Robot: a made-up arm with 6 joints. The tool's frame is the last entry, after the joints. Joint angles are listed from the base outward.
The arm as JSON. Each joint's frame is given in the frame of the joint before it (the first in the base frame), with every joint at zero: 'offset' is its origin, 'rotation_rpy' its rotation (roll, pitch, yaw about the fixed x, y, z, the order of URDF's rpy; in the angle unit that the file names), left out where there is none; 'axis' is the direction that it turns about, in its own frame. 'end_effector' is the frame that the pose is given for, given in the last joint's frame.
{
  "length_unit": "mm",
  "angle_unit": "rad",
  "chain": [
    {
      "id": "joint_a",
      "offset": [
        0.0,
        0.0,
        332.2
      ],
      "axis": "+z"
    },
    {
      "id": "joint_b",
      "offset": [
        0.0,
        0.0,
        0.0
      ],
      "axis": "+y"
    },
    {
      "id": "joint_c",
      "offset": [
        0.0,
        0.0,
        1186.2
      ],
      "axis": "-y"
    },
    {
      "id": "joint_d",
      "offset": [
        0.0,
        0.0,
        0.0
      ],
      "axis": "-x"
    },
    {
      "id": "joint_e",
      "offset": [
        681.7,
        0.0,
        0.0
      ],
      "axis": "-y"
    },
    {
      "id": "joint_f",
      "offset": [
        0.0,
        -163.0,
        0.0
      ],
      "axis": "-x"
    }
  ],
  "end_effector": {
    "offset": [
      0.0,
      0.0,
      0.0
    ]
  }
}
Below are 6 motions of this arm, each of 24 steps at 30 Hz.
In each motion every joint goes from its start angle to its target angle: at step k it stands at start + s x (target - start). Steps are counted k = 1, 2, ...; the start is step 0. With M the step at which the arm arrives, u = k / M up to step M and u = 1 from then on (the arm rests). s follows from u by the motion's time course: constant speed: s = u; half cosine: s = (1 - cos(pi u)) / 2; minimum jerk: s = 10 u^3 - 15 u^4 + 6 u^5.
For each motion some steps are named. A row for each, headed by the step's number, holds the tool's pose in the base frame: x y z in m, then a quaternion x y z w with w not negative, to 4 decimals.
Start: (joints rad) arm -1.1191 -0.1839 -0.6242 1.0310 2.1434 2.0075
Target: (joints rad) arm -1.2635 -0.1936 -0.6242 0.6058 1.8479 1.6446
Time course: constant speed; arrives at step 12
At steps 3, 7, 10, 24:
3: 0.0930 -0.4539 1.3267 -0.8814 -0.2868 -0.3731 0.0418
7: 0.0514 -0.4551 1.3144 -0.8832 -0.2169 -0.4049 0.0944
10: 0.0215 -0.4531 1.3037 -0.8746 -0.1680 -0.4340 0.1360
24: 0.0024 -0.4504 1.2960 -0.8639 -0.1376 -0.4558 0.1643

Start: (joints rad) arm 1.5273 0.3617 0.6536 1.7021 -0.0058 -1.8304
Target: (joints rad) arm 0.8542 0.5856 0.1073 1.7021 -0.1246 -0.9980
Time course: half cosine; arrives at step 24
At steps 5, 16, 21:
5: 0.1004 1.0732 1.7333 0.0879 -0.0654 0.6571 0.7458
16: 0.6588 1.1196 1.3188 -0.2876 0.0030 0.4583 0.8409
21: 0.8321 1.0396 1.1760 -0.3967 0.0583 0.4046 0.8219

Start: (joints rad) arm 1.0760 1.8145 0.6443 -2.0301 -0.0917 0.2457
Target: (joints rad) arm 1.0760 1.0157 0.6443 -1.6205 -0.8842 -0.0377
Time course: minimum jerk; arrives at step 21
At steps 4, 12, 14, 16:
4: 0.5657 1.1941 -0.5865 0.4044 0.6615 -0.0487 0.6297
12: 0.7235 1.4092 0.0921 0.4583 0.7079 0.2618 0.4694
14: 0.7406 1.4189 0.2918 0.4417 0.7128 0.3381 0.4271
16: 0.7457 1.4119 0.4425 0.4214 0.7147 0.3916 0.3980

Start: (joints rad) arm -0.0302 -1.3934 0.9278 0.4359 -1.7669 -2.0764
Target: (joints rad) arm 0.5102 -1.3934 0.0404 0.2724 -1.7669 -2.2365
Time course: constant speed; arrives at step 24
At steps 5, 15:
5: -1.5690 -0.2801 1.0829 0.8840 -0.2137 0.0820 0.4076
15: -1.2425 -0.5562 1.1998 0.9001 -0.0064 -0.0091 0.4355

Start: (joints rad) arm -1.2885 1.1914 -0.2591 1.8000 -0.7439 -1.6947
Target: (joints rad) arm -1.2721 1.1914 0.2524 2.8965 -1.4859 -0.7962
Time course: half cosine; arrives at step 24
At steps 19, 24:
19: 0.5916 -1.4114 0.2322 -0.6393 0.5505 -0.4862 0.2277
24: 0.6032 -1.4218 0.2448 -0.6943 0.5147 -0.4780 0.1567

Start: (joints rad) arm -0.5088 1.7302 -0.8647 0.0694 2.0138 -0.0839
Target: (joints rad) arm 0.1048 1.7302 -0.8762 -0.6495 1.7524 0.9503
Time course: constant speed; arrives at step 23
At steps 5, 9, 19, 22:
5: 0.4806 -0.3640 -0.1969 -0.0342 0.3282 -0.1868 0.9253
9: 0.5068 -0.3048 -0.1785 -0.1675 0.3699 -0.1494 0.9016
19: 0.5434 -0.1421 -0.1348 -0.4750 0.4304 -0.0524 0.7658
22: 0.5455 -0.0905 -0.1228 -0.5554 0.4375 -0.0257 0.7067

